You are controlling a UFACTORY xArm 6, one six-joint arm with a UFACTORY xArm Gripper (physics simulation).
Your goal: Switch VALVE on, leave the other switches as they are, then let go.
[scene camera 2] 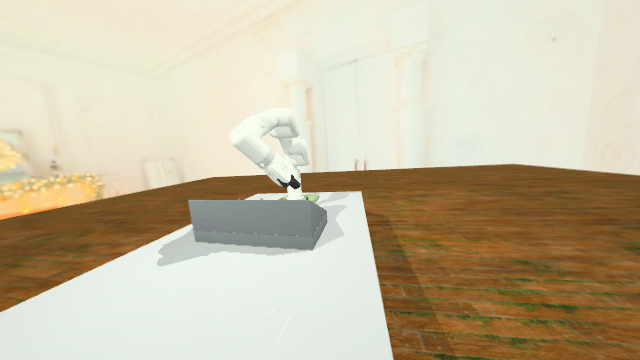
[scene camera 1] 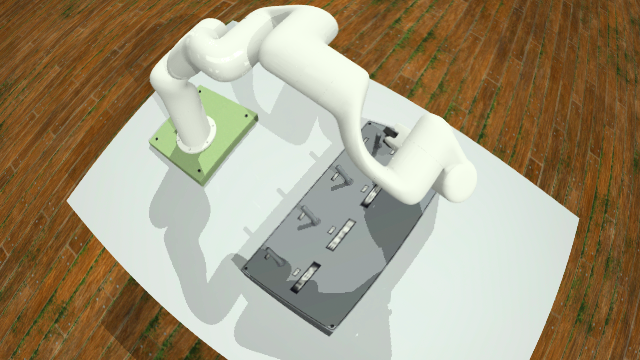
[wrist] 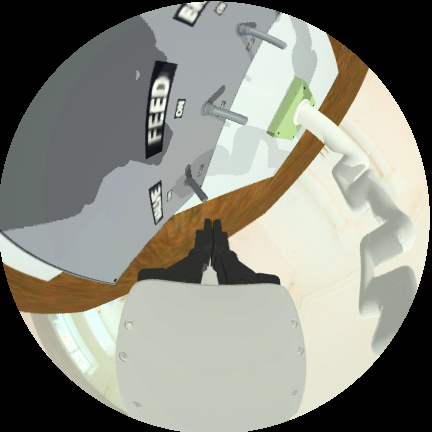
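Where they show: gripper, between the fingertips: [scene camera 2: 297, 186] [scene camera 1: 388, 138] [wrist: 210, 229]; arm's base, origin of its link: [scene camera 2: 294, 198] [scene camera 1: 196, 134] [wrist: 300, 111].
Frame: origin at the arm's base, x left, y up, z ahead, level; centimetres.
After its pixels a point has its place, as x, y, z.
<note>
The VALVE lever [scene camera 1: 377, 141] @[23.5, 9.2, 42.1] [wrist: 196, 189] @[23.6, 9.4, 42.2] is a thin grey rod near the panel's far end in scene camera 1. There it looks steeper than the other levers, which lean toward the robot's base; how far it leans toward its ON mark [wrist: 169, 195] @[24.3, 8.6, 46.3] is hard to tell. The VALVE plate [wrist: 156, 202] @[23.4, 9.7, 48.7] shows in the wrist view. My gripper [scene camera 1: 388, 131] @[21.6, 16.6, 45.3] [scene camera 2: 295, 184] @[21.6, 16.6, 45.3] [wrist: 210, 229] @[21.6, 16.6, 45.3] is shut, with nothing between its black fingers. Its tips are close to the lever's free end, with a small gap between them in the wrist view.
The grey sloped panel [scene camera 1: 350, 287] @[-8.7, 13.8, 58.3] [scene camera 2: 250, 215] @[8.9, 9.4, 61.2] carries three more levers, including the FEED lever [scene camera 1: 343, 175] @[11.6, 8.8, 41.2] [wrist: 225, 114] @[12.0, 8.9, 41.4], beside VALVE. The FEED plate [wrist: 160, 110] @[12.2, 9.5, 48.7] lies beyond it. The green base plate [scene camera 1: 227, 120] @[8.9, 0.2, 4.4] [wrist: 283, 117] @[7.3, 0.6, 10.7] stands on the white table [scene camera 1: 490, 250] @[24.7, -2.6, 83.9] [scene camera 2: 200, 305] @[12.8, -2.5, 88.3].
</note>
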